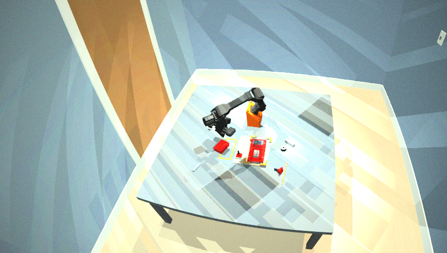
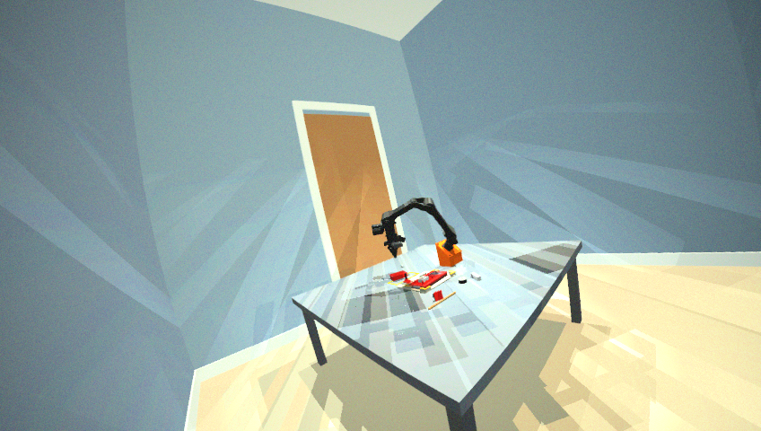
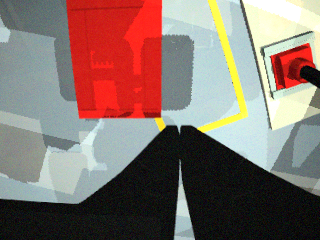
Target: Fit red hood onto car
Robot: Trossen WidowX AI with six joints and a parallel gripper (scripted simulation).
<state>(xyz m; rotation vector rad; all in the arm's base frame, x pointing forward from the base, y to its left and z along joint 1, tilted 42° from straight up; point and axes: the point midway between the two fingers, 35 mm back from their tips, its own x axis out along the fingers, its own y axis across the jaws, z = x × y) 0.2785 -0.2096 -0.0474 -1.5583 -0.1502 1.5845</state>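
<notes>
Right now my gripper tip is 2 cm past the red hood, 3 cm to the left of it and 12 cm above it. Round my gripper tip: wooden stick: 20 cm ahead, 41 cm to the left, 13 cm below; then black wheel: 1 cm behind, 41 cm to the left, 12 cm below.
</notes>
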